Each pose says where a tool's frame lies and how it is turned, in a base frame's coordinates. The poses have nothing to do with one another.
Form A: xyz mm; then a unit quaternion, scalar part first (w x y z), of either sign.
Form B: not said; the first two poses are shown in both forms.
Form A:
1: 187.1 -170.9 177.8 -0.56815 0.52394 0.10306 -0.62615
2: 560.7 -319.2 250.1 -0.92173 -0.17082 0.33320 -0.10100
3: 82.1 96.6 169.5 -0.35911 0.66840 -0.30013 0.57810
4: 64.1 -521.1 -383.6 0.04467 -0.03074 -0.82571 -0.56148
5: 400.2 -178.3 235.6 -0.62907 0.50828 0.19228 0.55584
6: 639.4 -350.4 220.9 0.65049 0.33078 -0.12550 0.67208
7: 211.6 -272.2 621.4 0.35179 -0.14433 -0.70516 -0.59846
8: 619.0 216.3 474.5 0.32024 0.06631 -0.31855 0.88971
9: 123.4 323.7 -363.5 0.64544 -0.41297 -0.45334 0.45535
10: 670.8 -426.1 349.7 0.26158 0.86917 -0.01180 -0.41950
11: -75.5 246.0 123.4 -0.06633 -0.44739 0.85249 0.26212
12: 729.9 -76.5 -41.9 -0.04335 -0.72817 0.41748 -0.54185
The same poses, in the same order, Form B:
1: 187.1 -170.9 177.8 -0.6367 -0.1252 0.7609 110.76
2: 560.7 -319.2 250.1 0.4405 -0.8592 0.2604 45.64
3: 82.1 96.6 169.5 -0.7162 0.3216 -0.6194 137.91
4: 64.1 -521.1 -383.6 -0.0308 -0.8265 -0.5620 174.88
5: 400.2 -178.3 235.6 -0.6539 -0.2474 -0.7150 102.04
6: 639.4 -350.4 220.9 0.4355 -0.1652 0.8849 98.84
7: 211.6 -272.2 621.4 -0.1542 -0.7533 -0.6393 138.81
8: 619.0 216.3 474.5 0.0700 -0.3363 0.9392 142.65
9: 123.4 323.7 -363.5 -0.5407 -0.5935 0.5962 99.60
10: 670.8 -426.1 349.7 0.9005 -0.0122 -0.4346 149.67
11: -75.5 246.0 123.4 0.4484 -0.8544 -0.2627 172.39
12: 729.9 -76.5 -41.9 0.7289 -0.4179 0.5424 175.03
